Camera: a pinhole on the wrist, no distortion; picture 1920 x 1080 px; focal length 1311.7 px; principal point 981.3 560.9 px. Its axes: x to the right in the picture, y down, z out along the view. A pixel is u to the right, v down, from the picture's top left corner.
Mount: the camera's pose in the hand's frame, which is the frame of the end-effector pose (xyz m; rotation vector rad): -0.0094 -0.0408 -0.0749 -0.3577 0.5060 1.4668
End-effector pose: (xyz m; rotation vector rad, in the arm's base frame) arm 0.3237 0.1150 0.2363 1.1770 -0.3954 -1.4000
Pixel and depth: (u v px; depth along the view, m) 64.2 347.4 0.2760
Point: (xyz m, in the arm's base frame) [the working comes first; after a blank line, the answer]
In the camera's frame: -0.1930 -0.0449 0.2760

0.0932 -0.0238 0.2715
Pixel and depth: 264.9 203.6 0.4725
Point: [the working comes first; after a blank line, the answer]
In the camera's frame: -0.2581 -0.1287 0.4725

-0.0202 -0.2011 0.3461
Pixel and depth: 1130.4 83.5 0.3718
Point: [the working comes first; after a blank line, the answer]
In the camera's frame: 0.0423 -0.1353 0.3718

0.2886 -0.1566 0.4014
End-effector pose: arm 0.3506 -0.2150 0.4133 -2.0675 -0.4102 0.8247
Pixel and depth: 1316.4 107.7 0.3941
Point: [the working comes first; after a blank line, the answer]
In the camera's frame: 0.1007 -0.1362 0.3941

0.3395 -0.1451 0.0674
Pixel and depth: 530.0 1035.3 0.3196
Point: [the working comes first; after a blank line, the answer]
In the camera's frame: -0.1100 0.1156 0.3196

0.1026 -0.1358 0.3063
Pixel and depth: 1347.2 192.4 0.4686
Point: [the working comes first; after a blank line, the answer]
In the camera's frame: 0.1307 -0.1316 0.4686

0.3096 -0.1524 -0.0069
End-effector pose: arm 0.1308 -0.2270 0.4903 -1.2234 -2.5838 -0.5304
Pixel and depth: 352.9 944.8 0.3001
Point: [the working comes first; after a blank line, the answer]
In the camera's frame: -0.1438 0.0878 0.3001

0.1608 -0.1650 0.2289
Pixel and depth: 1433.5 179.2 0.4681
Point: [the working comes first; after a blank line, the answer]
In the camera's frame: 0.1614 -0.1362 0.4681

0.2633 0.1857 0.4239
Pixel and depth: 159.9 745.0 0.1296
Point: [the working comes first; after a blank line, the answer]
In the camera's frame: -0.0812 0.0182 0.1296

0.1051 -0.2288 0.4040
